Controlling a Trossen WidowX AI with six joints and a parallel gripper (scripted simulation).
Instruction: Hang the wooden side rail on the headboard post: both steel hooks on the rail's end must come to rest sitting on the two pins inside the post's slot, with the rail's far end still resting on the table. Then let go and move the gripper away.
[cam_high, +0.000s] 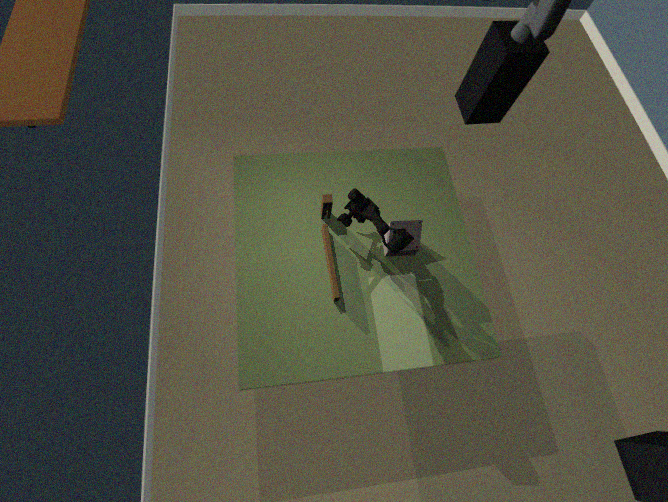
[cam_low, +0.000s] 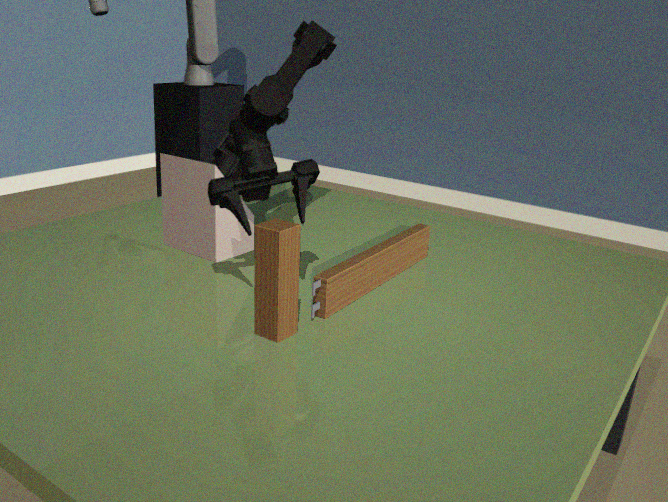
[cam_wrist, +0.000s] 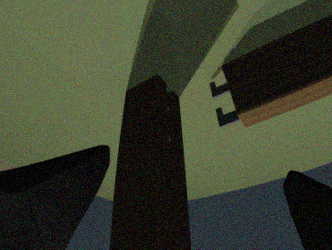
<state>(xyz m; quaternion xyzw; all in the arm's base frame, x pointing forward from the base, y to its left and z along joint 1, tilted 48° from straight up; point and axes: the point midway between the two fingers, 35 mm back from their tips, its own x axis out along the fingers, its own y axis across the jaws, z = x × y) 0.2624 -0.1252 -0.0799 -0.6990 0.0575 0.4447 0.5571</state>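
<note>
Right now my gripper tip is 6 cm short of the wooden headboard post, 8 cm to the left of it and 6 cm above it.
</note>
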